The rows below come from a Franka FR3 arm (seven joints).
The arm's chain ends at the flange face. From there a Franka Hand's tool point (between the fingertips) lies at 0.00 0.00 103.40 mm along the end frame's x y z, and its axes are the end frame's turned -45 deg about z.
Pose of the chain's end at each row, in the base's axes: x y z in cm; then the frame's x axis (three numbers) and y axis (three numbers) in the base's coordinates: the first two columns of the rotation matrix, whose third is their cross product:
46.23, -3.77, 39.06, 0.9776, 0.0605, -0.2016, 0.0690, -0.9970, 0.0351
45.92, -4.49, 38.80, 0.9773, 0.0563, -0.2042, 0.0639, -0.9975, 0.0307
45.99, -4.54, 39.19, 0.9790, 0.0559, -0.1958, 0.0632, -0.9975, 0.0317
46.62, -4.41, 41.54, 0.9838, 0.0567, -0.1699, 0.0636, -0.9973, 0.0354
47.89, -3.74, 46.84, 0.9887, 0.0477, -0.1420, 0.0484, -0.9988, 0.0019
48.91, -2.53, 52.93, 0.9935, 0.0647, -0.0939, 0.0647, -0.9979, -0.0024
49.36, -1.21, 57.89, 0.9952, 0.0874, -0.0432, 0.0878, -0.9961, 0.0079
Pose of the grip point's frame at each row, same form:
44.17, -4.27, 28.94, 0.6425, 0.7478, -0.1674, 0.7401, -0.6622, -0.1177
43.83, -4.94, 28.68, 0.6459, 0.7451, -0.1661, 0.7362, -0.6655, -0.1227
43.99, -4.99, 29.06, 0.6476, 0.7449, -0.1609, 0.7369, -0.6658, -0.1160
44.89, -4.88, 31.36, 0.6507, 0.7453, -0.1452, 0.7406, -0.6651, -0.0951
46.42, -3.83, 36.61, 0.6649, 0.7400, -0.1018, 0.7333, -0.6725, -0.0991
47.94, -2.57, 42.64, 0.6568, 0.7514, -0.0647, 0.7483, -0.6599, -0.0681
48.92, -1.33, 47.56, 0.6416, 0.7662, -0.0361, 0.7658, -0.6425, -0.0250

